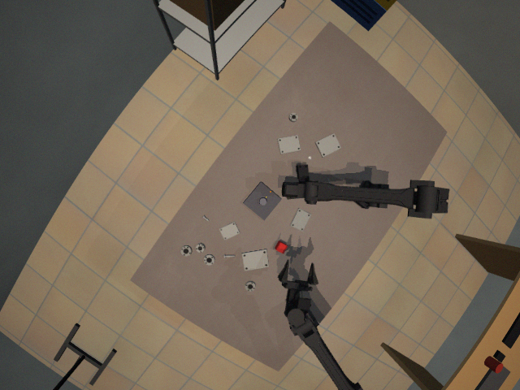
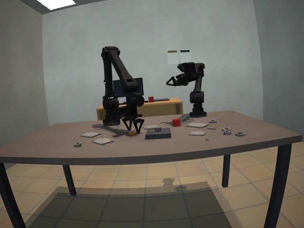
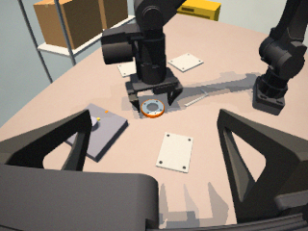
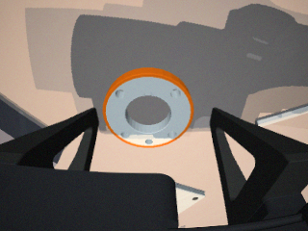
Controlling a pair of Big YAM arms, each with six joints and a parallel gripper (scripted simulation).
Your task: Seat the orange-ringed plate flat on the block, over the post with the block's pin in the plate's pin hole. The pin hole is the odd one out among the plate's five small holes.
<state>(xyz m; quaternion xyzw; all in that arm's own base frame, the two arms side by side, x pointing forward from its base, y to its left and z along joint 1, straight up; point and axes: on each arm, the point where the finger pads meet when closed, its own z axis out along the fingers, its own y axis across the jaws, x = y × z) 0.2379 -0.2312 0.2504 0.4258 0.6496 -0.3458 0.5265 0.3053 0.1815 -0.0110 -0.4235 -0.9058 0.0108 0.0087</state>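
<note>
Now: the dark grey block 11 cm ahead of my right hand, 10 cm to the left of it and 1 cm above it. The rest, counted from my right hand: grey square plate 9 cm behind, 11 cm to the left, 1 cm below; then red cube 7 cm behind, 27 cm to the left.
</note>
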